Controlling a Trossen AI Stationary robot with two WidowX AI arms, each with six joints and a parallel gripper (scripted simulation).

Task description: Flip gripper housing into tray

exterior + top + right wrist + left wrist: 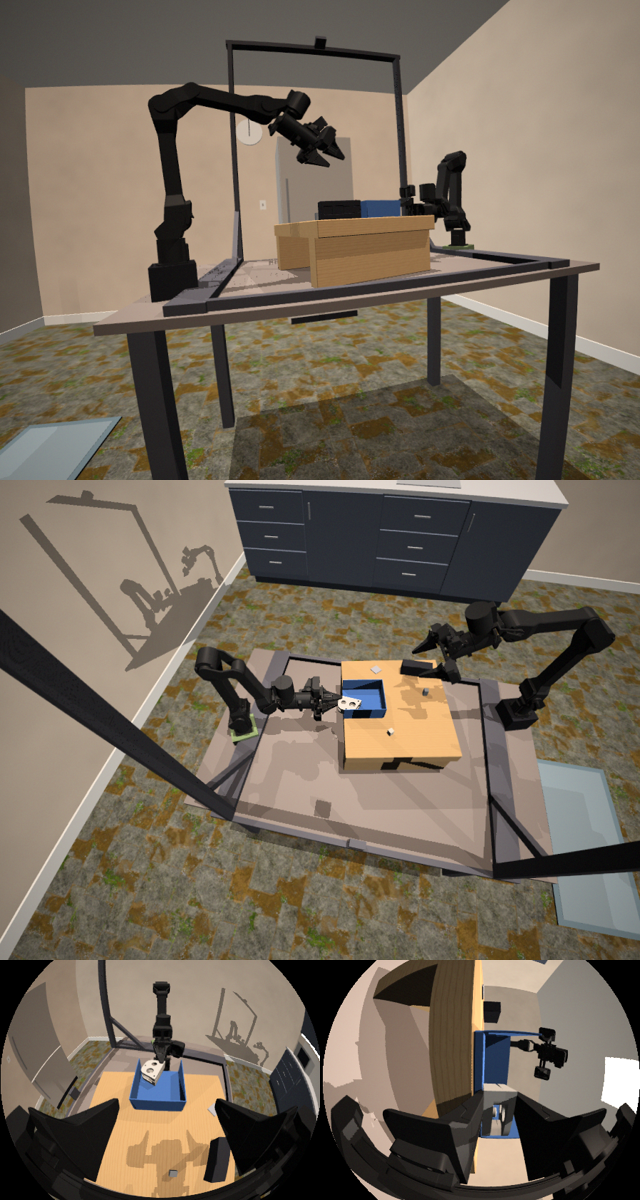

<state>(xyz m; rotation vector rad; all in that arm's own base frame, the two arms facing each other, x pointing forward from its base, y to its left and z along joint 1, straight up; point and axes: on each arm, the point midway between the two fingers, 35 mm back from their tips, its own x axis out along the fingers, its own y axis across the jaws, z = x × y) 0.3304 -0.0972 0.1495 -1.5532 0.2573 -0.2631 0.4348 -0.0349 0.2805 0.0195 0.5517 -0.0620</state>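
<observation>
Now: left hand 20 mm past the white gripper housing, 50 mm to the left of it and 10 mm above it. Also, from my left hand: wooden block (10 mm behind, 220 mm to the right, 80 mm below); then blue tray (10 mm behind, 130 mm to the right); then flat grey plate (140 mm ahead, 170 mm to the right, 20 mm below).
</observation>
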